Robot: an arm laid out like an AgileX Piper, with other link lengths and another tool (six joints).
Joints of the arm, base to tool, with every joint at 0 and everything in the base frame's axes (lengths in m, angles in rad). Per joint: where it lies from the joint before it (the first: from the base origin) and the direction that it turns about. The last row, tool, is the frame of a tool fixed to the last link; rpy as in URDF.
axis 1: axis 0 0 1 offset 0 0 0.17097
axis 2: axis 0 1 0 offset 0 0 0
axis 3: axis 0 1 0 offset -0.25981 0 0.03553
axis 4: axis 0.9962 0 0.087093 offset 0.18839 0 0.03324
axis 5: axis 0 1 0 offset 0 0 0
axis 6: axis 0.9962 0 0.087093 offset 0.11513 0 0.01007
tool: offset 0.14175 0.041 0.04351 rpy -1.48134 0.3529 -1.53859
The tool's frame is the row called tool.
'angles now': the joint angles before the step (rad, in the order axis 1, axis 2, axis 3, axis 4, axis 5, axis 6). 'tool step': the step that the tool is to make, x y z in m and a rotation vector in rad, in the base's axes. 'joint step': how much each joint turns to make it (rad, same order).
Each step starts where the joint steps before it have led.
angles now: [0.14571 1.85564 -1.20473 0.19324 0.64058 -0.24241]
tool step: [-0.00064 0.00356 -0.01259 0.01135 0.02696 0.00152]
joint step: [0.00000 0.03876 -0.00012 0.02837 -0.01134 -0.02057]
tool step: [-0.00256 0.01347 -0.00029 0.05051 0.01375 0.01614]
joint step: [0.00052 0.01474 -0.00150 0.09233 0.00453 -0.07262]
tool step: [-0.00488 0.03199 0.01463 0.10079 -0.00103 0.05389]
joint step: [0.01649 0.00199 -0.01875 0.16624 0.03408 -0.13301]
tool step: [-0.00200 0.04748 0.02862 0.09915 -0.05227 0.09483]
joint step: [0.06356 0.00000 -0.05587 0.14311 0.02610 -0.11153]
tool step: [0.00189 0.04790 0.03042 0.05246 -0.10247 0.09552]
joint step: [0.09788 0.00645 -0.08247 0.05717 -0.02382 -0.04673]
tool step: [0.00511 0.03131 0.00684 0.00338 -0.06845 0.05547]
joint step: [0.07487 0.04426 -0.07613 -0.01040 -0.04266 -0.00012]
